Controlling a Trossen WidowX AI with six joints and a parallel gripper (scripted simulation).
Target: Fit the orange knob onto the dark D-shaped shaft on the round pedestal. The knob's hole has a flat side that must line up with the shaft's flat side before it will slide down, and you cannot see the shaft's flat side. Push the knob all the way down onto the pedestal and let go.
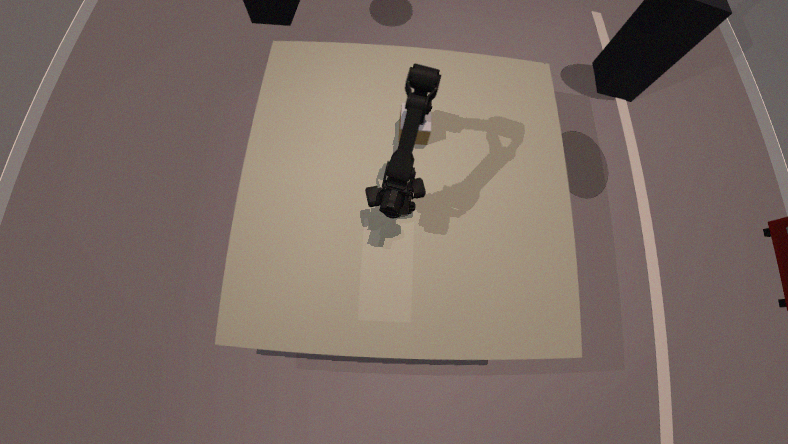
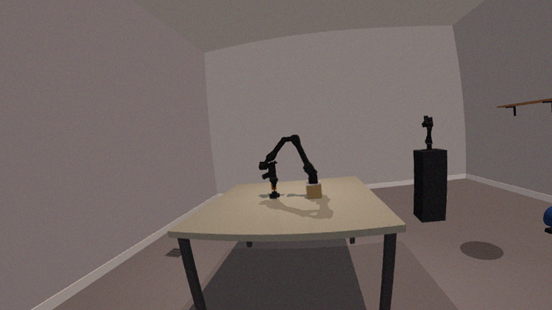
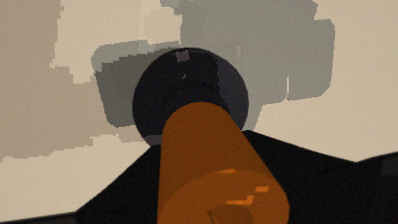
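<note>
Right now my gripper tip is 20 mm below the orange knob. From my gripper tip the other things lie so: round pedestal 40 mm below.
</note>
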